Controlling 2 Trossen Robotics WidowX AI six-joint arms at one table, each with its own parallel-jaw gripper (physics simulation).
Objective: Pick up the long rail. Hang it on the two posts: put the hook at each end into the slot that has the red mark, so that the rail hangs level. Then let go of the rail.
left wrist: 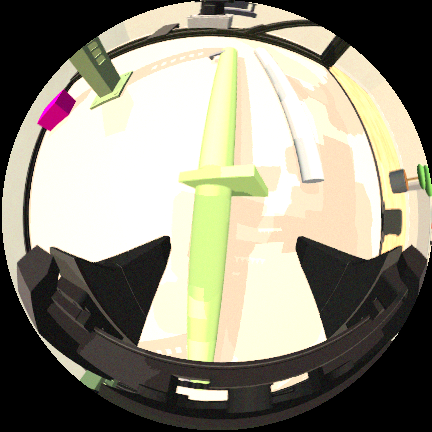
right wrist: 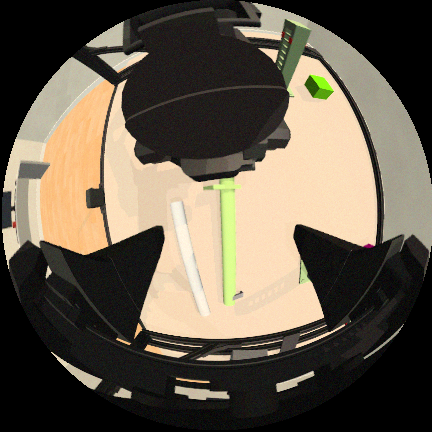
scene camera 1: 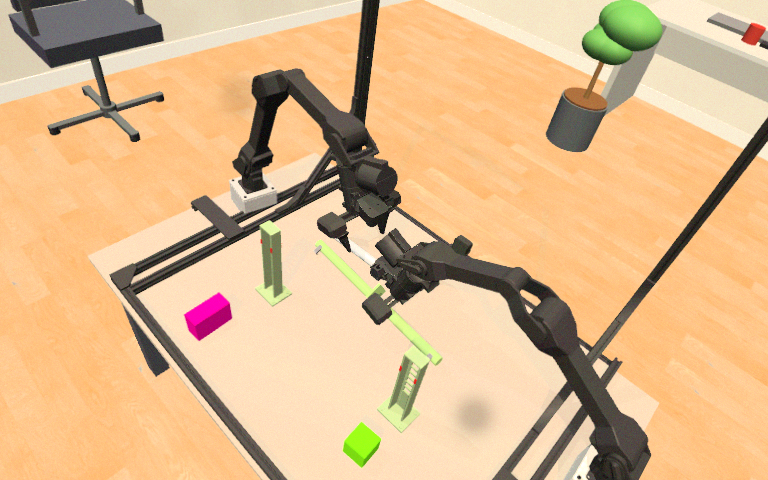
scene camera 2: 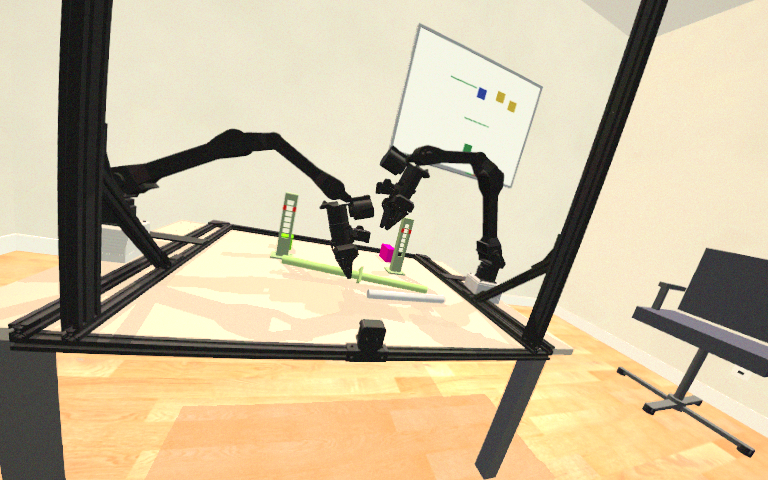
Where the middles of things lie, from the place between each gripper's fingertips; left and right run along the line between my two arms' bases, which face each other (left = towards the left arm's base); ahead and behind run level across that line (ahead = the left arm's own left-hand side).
I see the light-green rail (scene camera 1: 358, 282) 150 mm below my right hand and 40 mm to the left of it. Round my right hand: white rod (left wrist: 308, 158) 170 mm below, 90 mm to the right, 90 mm behind; then green cube (scene camera 1: 362, 443) 280 mm to the left, 270 mm ahead, 160 mm below; then magenta block (scene camera 1: 204, 319) 320 mm ahead, 160 mm to the right, 150 mm below.
The light-green rail lies 40 mm to the right of my left hand and 20 mm ahead of it. The rest, counted from my left hand: white rod 180 mm to the right, 80 mm behind, 20 mm below; then green cube 290 mm ahead, 200 mm to the left, 10 mm below; then magenta block 340 mm ahead, 240 mm to the right.
